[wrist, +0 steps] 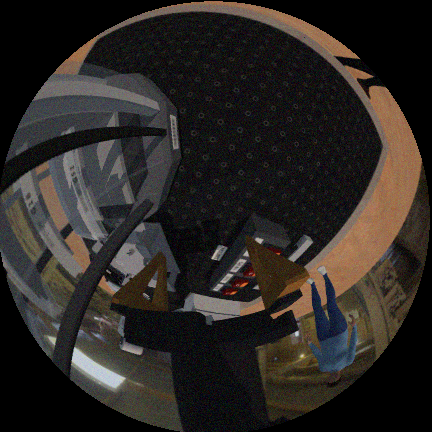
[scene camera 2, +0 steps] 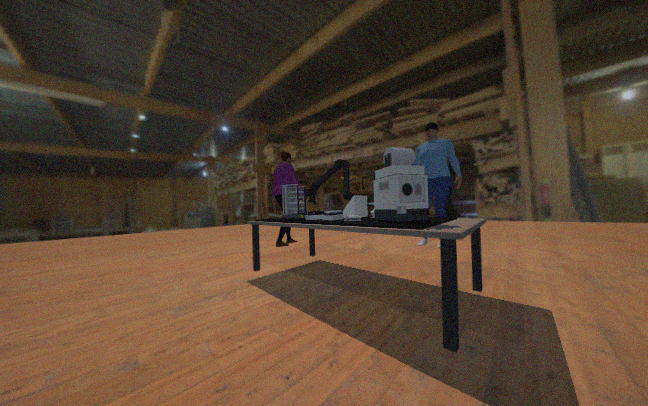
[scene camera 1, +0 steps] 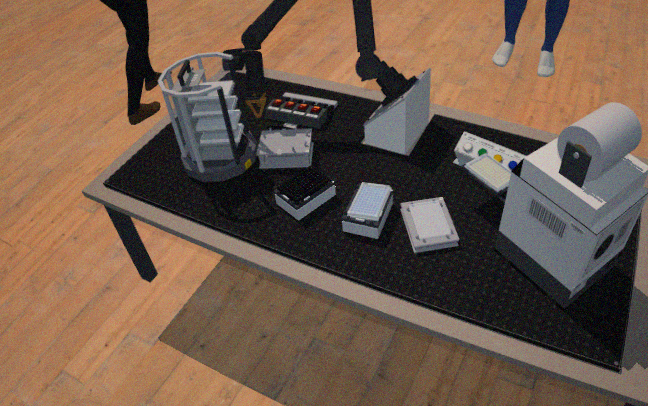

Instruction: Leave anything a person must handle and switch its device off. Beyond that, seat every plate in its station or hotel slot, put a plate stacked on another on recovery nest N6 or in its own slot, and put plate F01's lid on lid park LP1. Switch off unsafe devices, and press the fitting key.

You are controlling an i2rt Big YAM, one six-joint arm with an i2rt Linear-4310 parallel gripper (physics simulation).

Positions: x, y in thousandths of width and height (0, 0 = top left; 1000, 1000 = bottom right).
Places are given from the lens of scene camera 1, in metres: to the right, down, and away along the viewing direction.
black plate (scene camera 1: 479, 445): -0.04, -0.06, 1.47
pale blue well plate (scene camera 1: 569, 504): 0.12, 0.00, 1.38
plate hotel (scene camera 1: 309, 294): -0.35, -0.24, 1.45
